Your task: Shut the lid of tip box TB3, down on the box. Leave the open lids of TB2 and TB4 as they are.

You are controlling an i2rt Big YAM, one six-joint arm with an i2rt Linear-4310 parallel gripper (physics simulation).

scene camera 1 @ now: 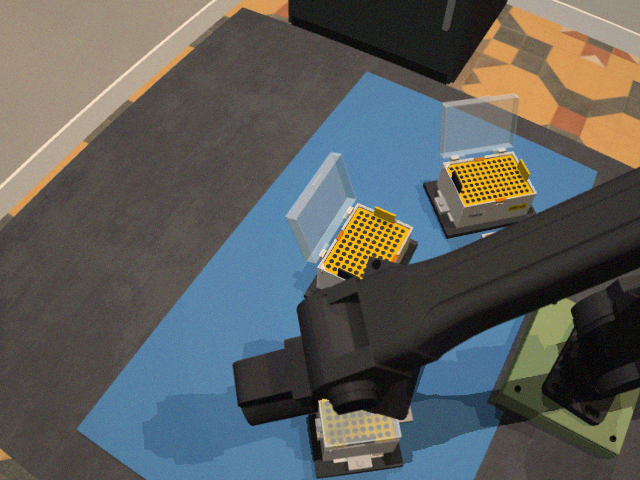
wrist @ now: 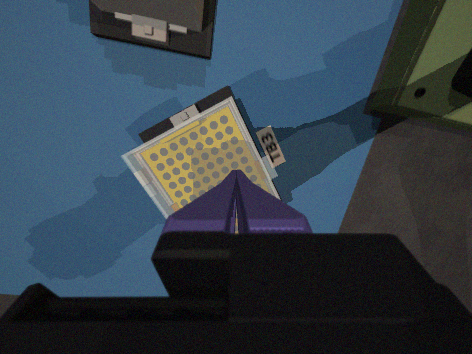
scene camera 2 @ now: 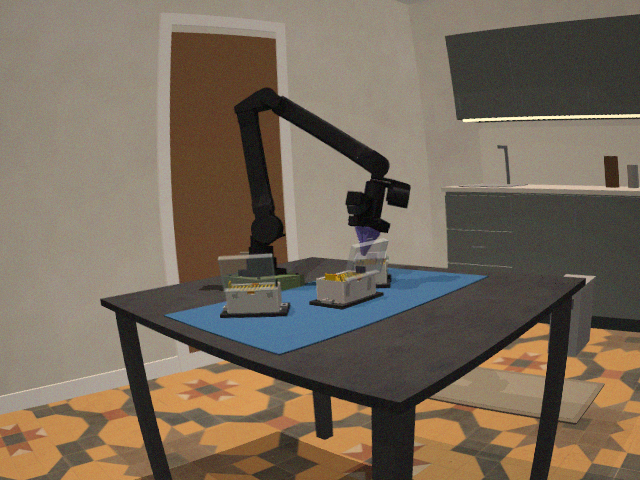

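Tip box TB3 stands at the bottom of scene camera 1's view, partly under the arm; its label reads in the wrist view. Its clear lid lies over the yellow tip rack and looks down on the box; a small gap cannot be ruled out. My gripper is shut and empty, its purple tips over the lid in the wrist view; contact cannot be told. The middle box and the far box have upright open lids; their numbers are unreadable.
The middle box's open lid stands on its side away from the arm base. The far box's open lid also stands up. The arm passes over part of the blue mat. The green base plate is at the right.
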